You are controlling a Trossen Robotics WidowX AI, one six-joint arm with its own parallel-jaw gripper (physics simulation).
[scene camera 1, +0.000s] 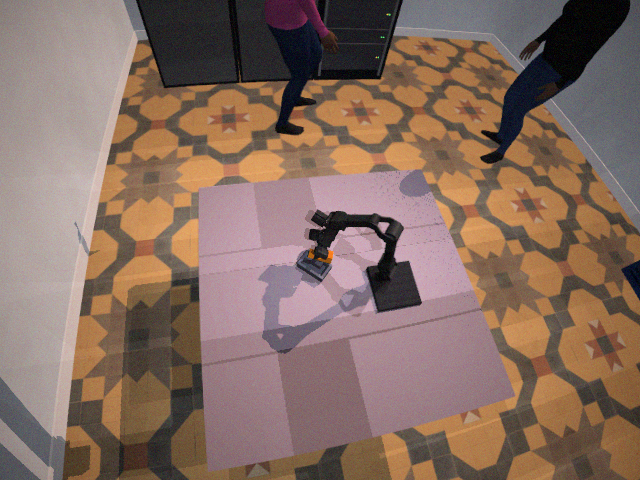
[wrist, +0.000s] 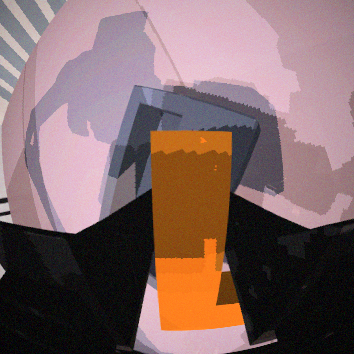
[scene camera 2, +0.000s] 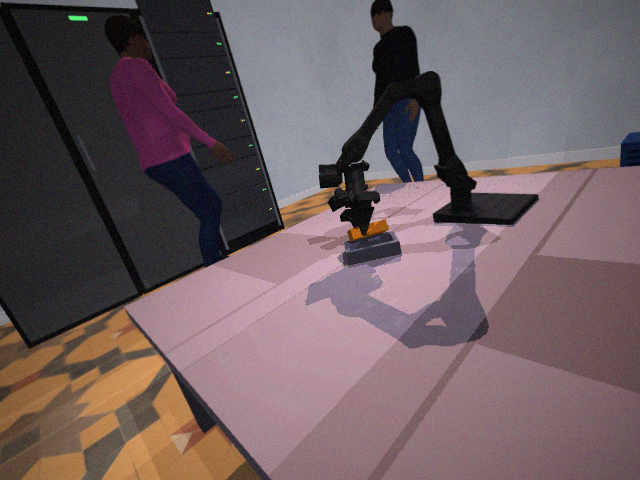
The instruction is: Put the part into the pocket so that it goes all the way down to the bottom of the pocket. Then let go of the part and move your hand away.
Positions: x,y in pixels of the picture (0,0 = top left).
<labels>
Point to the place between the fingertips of my gripper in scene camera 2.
362,236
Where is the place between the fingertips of my gripper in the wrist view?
186,195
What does my gripper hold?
An orange part.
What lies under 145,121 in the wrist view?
A grey pocket block.
</labels>
